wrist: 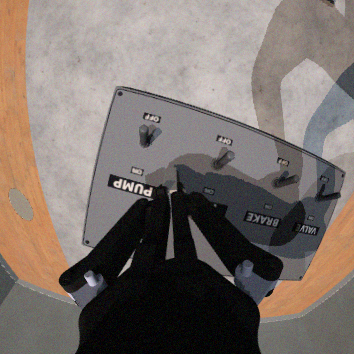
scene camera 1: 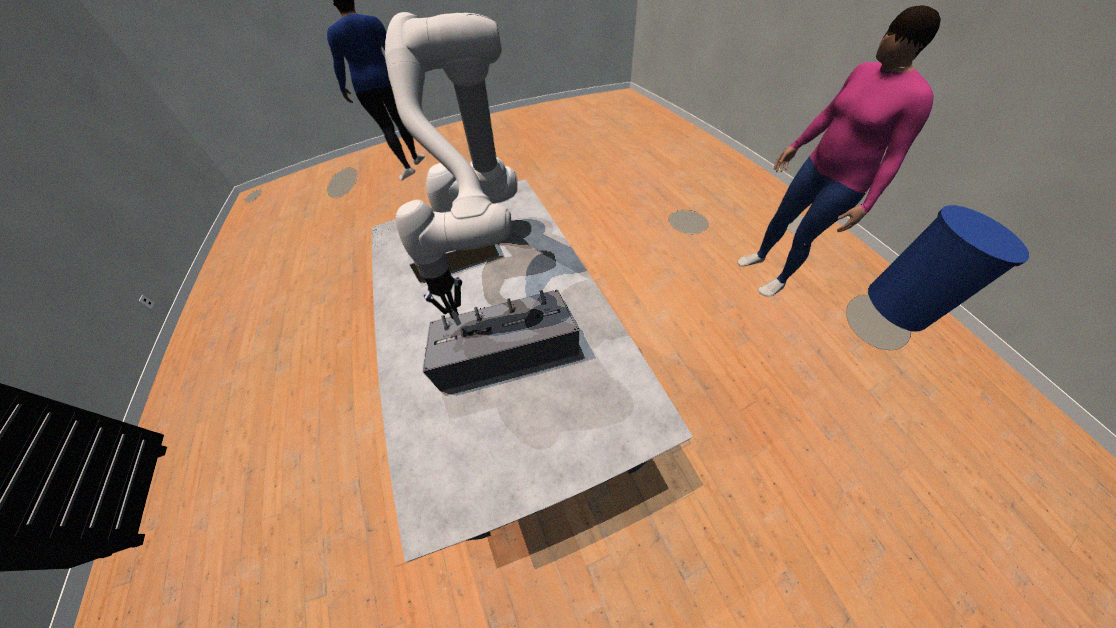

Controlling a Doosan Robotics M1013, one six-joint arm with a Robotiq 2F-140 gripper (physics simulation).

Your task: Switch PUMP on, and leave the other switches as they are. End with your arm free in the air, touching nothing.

Labels:
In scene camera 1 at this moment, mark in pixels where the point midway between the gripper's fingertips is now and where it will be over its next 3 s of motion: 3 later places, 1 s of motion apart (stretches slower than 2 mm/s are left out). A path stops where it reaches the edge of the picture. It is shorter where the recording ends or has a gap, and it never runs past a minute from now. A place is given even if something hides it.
My gripper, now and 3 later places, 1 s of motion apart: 457, 322; 443, 298; 440, 302; 442, 309

